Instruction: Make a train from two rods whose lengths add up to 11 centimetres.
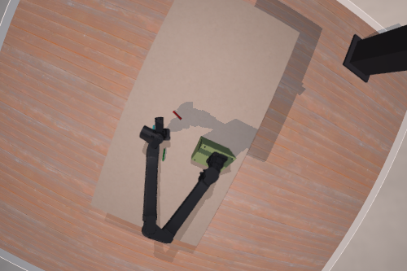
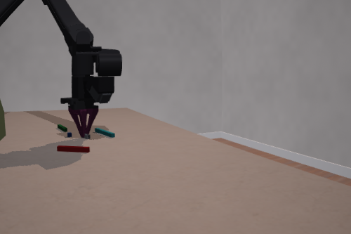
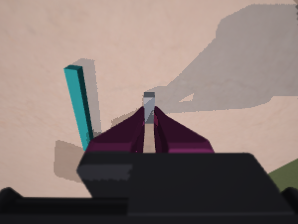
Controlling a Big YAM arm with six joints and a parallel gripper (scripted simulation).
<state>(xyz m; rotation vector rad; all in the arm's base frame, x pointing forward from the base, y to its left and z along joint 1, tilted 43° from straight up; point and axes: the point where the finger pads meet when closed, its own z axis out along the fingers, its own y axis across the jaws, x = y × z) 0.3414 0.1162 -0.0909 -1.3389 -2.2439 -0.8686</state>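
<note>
My hand is 1 cm to the left of the grey rod and 1 cm above it. The rest, counted from my hand: magenta rod 12 cm to the left, 1 cm below; then blue rod 4 cm behind, 2 cm to the left, 1 cm below; then turquoise rod 6 cm ahead, 4 cm to the left, 1 cm below.
</note>
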